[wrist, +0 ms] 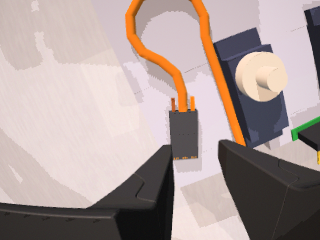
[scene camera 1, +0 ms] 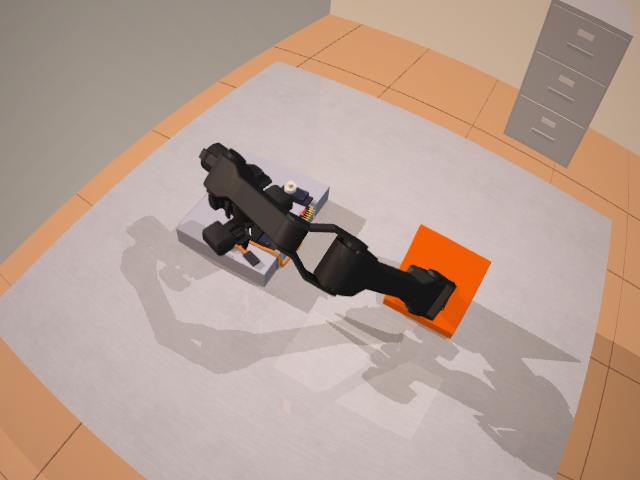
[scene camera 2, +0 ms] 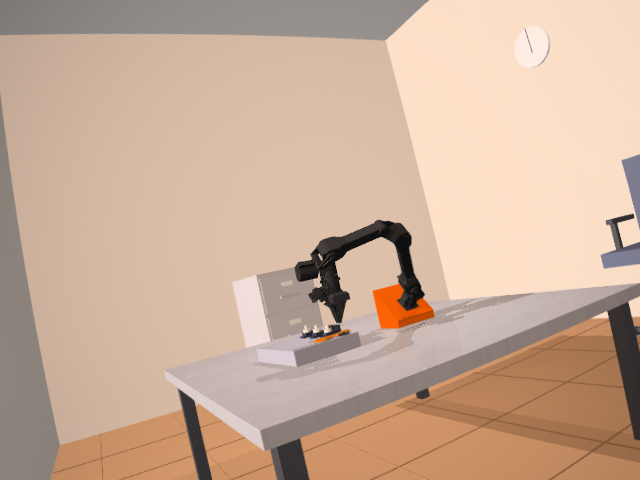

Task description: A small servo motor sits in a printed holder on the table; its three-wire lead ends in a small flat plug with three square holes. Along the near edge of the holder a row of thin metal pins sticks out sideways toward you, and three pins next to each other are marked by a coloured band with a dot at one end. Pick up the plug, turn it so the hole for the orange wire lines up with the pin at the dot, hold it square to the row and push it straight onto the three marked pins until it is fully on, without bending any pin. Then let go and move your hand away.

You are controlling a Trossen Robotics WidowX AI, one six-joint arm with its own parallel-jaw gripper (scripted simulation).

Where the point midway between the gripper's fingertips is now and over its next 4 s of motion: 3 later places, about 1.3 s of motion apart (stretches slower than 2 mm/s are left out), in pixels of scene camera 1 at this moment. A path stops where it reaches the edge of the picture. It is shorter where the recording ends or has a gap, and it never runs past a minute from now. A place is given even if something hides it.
My gripper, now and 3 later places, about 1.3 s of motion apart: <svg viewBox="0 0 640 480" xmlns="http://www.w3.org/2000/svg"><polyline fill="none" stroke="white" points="249,244 249,252 279,223 323,215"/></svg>
